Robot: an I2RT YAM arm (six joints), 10 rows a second.
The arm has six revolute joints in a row. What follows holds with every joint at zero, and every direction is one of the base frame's.
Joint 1 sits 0.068 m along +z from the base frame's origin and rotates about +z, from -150 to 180 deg.
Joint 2 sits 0.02 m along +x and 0.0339 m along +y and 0.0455 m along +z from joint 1 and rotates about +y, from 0 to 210 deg.
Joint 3 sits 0.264 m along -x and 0.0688 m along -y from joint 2 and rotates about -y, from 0 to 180 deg.
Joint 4 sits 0.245 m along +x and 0.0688 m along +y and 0.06 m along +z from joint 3 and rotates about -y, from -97 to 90 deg.
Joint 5 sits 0.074 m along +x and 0.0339 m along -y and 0.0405 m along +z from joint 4 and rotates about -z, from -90 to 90 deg.
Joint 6 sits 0.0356 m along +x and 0.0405 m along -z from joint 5 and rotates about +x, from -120 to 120 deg.
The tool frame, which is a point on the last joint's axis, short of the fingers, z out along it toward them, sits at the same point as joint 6; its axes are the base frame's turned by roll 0, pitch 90 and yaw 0 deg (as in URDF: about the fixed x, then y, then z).
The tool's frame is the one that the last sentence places.
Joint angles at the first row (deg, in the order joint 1, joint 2, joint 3, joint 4, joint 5, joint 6):
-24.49, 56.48, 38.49, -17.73, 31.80, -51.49
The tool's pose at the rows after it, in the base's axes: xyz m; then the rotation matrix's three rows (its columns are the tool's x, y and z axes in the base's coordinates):
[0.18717 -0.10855 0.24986], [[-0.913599 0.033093 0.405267], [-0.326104 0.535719 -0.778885], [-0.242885 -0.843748 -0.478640]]
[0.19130 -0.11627 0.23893], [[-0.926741 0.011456 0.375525], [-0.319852 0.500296 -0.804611], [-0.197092 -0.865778 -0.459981]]
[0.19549 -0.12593 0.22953], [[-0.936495 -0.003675 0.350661], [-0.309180 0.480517 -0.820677], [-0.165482 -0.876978 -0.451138]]
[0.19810 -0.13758 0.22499], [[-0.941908 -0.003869 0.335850], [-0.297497 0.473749 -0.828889], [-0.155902 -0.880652 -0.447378]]
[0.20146 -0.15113 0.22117], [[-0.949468 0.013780 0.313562], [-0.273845 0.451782 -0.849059], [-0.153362 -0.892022 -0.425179]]
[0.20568 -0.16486 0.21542], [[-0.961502 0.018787 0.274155], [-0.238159 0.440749 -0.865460], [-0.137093 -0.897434 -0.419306]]
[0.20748 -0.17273 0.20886], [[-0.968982 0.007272 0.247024], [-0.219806 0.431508 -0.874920], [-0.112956 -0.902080 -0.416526]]
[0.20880 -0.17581 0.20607], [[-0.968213 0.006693 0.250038], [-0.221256 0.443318 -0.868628], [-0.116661 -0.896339 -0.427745]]
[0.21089 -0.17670 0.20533], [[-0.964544 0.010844 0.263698], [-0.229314 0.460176 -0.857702], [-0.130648 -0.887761 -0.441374]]
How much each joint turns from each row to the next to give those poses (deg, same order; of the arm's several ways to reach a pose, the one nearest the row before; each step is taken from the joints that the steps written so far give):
-0.58, 1.24, -0.88, 3.37, 0.46, -2.33
-1.15, 2.47, -1.76, 5.10, 1.51, -3.08
-1.64, 2.95, -0.95, 4.46, 0.41, -2.34
-2.28, 2.59, 0.09, 3.20, -0.94, -1.58
-2.29, 3.06, 0.18, 4.66, 0.02, -1.48
-1.95, 3.79, 0.88, 3.08, 0.76, -0.85
-1.09, 2.48, 0.05, 2.38, 0.67, -1.22
-0.46, 1.05, 0.30, 0.21, -0.87, 0.27
-0.03, 0.58, 0.53, -0.58, -1.17, 0.84

